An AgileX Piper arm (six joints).
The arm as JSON. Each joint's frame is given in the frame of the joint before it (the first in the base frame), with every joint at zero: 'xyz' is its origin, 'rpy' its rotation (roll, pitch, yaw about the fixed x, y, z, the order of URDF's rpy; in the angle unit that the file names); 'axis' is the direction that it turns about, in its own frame. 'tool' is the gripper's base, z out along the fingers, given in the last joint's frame.
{
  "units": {
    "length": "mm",
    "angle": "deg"
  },
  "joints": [
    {
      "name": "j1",
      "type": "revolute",
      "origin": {
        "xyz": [
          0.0,
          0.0,
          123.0
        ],
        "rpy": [
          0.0,
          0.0,
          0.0
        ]
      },
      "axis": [
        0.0,
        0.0,
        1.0
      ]
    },
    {
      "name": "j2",
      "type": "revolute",
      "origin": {
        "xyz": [
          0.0,
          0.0,
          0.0
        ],
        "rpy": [
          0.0,
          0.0,
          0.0
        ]
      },
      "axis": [
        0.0,
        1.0,
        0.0
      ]
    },
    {
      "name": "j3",
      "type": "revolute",
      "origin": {
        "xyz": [
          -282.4,
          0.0,
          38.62
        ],
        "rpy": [
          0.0,
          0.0,
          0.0
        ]
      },
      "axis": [
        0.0,
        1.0,
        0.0
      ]
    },
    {
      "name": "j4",
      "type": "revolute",
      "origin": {
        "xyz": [
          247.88,
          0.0,
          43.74
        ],
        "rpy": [
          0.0,
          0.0,
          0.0
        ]
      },
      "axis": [
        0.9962,
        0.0,
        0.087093
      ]
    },
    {
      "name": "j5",
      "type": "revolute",
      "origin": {
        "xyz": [
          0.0,
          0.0,
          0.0
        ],
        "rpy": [
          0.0,
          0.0,
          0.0
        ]
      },
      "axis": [
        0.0,
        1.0,
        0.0
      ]
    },
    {
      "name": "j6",
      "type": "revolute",
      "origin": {
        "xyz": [
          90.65,
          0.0,
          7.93
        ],
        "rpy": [
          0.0,
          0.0,
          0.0
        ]
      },
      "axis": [
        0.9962,
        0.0,
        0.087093
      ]
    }
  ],
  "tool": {
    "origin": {
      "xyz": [
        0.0,
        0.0,
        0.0
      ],
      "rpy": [
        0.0,
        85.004,
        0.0
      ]
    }
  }
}
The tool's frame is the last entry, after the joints.
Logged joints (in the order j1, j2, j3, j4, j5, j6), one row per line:
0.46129 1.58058 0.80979 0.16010 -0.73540 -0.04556
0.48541 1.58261 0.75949 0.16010 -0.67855 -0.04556
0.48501 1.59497 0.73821 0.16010 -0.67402 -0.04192
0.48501 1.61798 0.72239 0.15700 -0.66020 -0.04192
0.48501 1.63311 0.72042 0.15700 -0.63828 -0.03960
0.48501 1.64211 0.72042 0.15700 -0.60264 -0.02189
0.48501 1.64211 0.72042 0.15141 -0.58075 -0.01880
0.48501 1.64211 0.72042 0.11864 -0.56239 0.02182
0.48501 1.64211 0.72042 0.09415 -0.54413 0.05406
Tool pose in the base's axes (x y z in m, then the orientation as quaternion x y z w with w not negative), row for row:
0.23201 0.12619 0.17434 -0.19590 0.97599 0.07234 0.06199
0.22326 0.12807 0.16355 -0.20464 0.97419 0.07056 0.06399
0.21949 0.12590 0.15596 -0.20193 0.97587 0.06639 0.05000
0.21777 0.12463 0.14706 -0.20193 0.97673 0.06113 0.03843
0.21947 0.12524 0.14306 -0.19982 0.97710 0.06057 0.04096
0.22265 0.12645 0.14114 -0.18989 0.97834 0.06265 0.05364
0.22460 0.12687 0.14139 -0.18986 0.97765 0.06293 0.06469
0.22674 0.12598 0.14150 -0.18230 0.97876 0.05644 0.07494
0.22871 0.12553 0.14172 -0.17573 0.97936 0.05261 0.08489
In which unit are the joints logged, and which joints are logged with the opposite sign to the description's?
The joints are logged in radians. Opposite sign: j3, j5.
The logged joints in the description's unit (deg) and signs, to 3 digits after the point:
26.430 90.561 -46.398 9.173 42.135 -2.610
27.812 90.677 -43.516 9.173 38.878 -2.610
27.789 91.385 -42.296 9.173 38.619 -2.402
27.789 92.703 -41.390 8.995 37.827 -2.402
27.789 93.570 -41.277 8.995 36.571 -2.269
27.789 94.086 -41.277 8.995 34.529 -1.254
27.789 94.086 -41.277 8.675 33.275 -1.077
27.789 94.086 -41.277 6.798 32.223 1.250
27.789 94.086 -41.277 5.394 31.176 3.097

